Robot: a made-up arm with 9 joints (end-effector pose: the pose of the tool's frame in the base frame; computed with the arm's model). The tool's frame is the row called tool.
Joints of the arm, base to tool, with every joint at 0 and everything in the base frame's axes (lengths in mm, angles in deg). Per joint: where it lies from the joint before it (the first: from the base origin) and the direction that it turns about. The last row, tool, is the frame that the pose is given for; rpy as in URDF.
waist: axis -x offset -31 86 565
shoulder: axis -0.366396 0.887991 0.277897 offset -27 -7 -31
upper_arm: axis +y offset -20 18 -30
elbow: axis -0.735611 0.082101 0.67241 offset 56 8 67
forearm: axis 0.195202 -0.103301 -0.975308 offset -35 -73 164
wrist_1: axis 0.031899 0.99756 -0.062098 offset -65 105 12
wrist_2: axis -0.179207 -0.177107 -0.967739 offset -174 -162 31
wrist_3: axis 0.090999 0.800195 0.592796 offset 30 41 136
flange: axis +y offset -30 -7 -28
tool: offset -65 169 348 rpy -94.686 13.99 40.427
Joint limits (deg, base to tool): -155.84..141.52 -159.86..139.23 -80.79..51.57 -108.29..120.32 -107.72..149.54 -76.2..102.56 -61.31..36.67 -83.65..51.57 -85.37..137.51
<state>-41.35 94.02 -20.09 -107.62 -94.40 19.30 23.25 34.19 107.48</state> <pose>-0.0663 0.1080 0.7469 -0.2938 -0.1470 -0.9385 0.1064</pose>
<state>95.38 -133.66 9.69 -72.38 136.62 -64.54 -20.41 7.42 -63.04</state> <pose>-0.3403 0.2246 1.0785 -0.5847 0.0780 -0.5891 0.5522</pose>
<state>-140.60 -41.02 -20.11 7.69 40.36 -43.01 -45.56 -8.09 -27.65</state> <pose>-0.5344 -0.0205 1.0787 -0.1666 0.3189 -0.6165 0.7003</pose>
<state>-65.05 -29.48 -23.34 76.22 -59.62 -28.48 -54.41 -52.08 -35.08</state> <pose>-0.5796 -0.5277 0.5918 -0.2625 -0.9558 0.0034 0.1326</pose>
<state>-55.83 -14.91 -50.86 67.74 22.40 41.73 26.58 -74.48 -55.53</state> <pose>-0.1672 0.3903 0.6815 0.7619 -0.1751 0.6034 0.1573</pose>
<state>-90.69 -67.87 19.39 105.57 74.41 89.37 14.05 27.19 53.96</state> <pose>0.0864 -0.2403 0.6338 0.4316 -0.0941 0.6382 0.6306</pose>
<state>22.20 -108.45 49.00 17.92 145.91 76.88 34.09 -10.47 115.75</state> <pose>-0.0598 0.0373 0.5011 0.7832 -0.3223 0.3667 0.3849</pose>
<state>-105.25 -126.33 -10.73 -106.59 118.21 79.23 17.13 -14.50 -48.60</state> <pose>0.3444 0.5242 0.9119 -0.8146 0.5089 -0.0419 0.2750</pose>
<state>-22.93 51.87 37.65 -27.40 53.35 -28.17 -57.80 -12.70 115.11</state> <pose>0.2966 0.3924 0.4415 0.1897 0.6093 0.7148 0.2860</pose>
